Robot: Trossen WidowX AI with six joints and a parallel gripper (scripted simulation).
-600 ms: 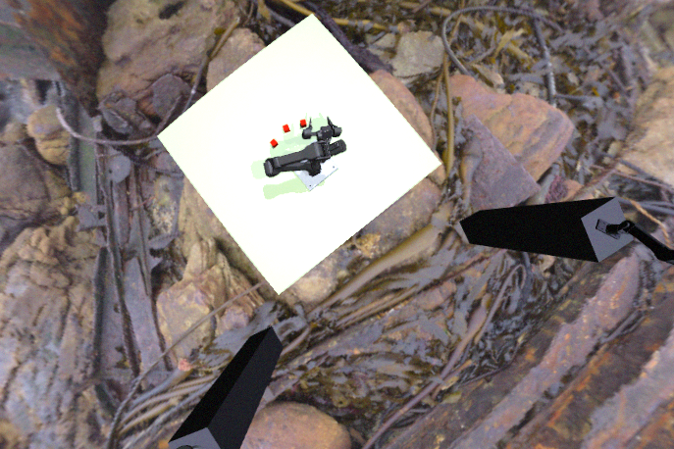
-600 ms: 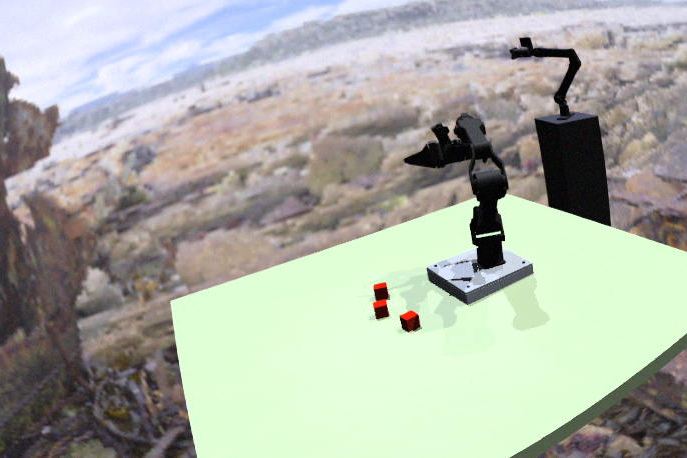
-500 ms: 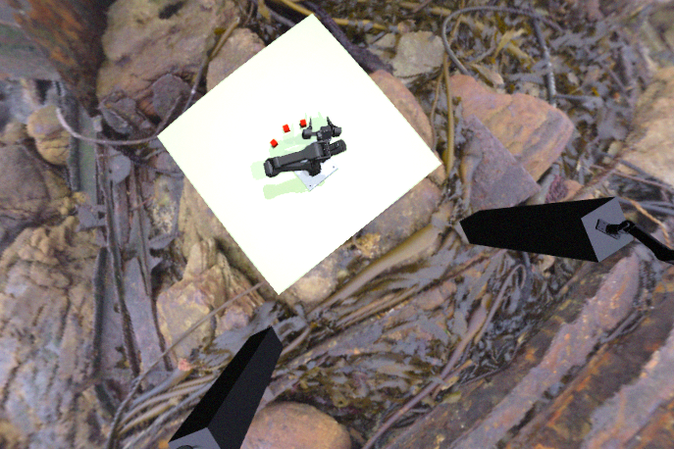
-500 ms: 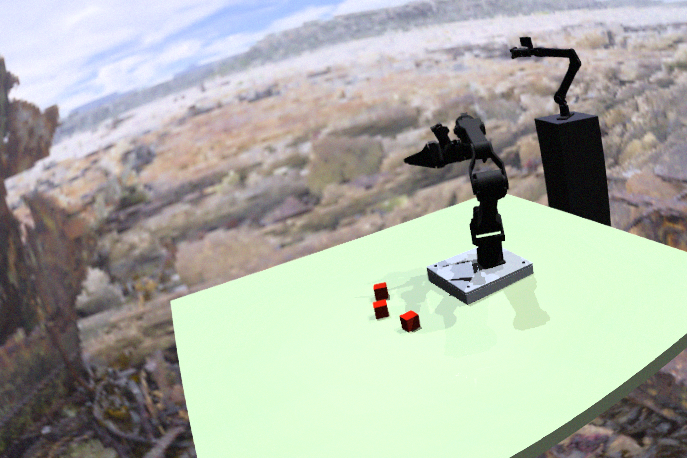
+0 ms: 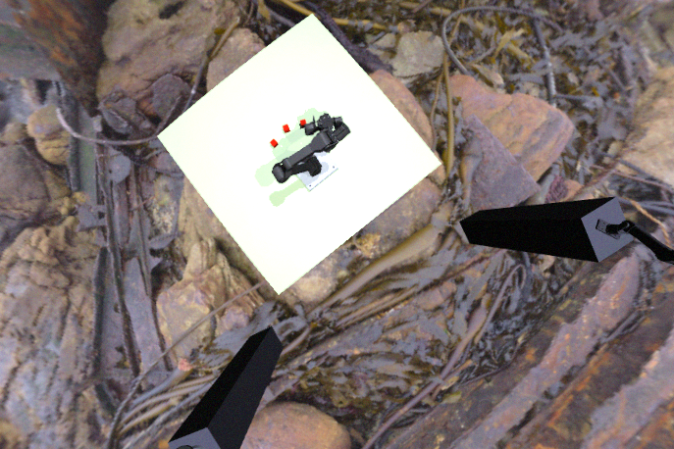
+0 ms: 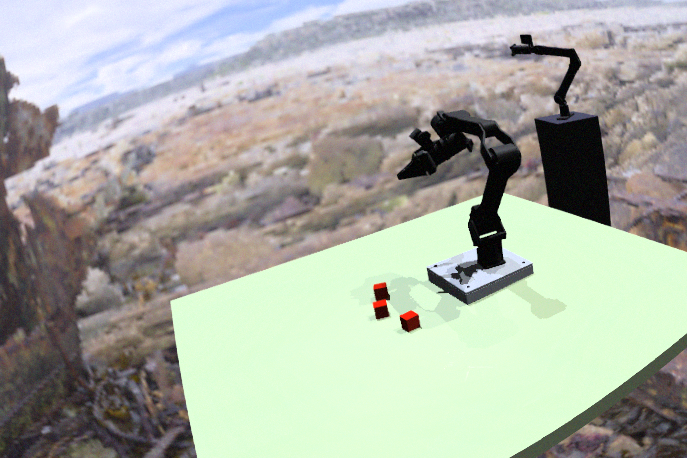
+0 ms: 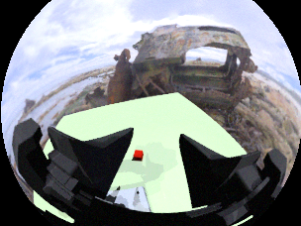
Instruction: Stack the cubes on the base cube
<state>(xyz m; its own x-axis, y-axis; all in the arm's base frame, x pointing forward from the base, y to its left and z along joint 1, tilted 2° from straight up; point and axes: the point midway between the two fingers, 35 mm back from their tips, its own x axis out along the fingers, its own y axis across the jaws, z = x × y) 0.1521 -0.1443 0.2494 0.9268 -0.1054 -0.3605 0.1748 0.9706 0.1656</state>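
Now: gripper tip 12 cm short of the red cube, 7 cm to the right of it and 26 cm above it.
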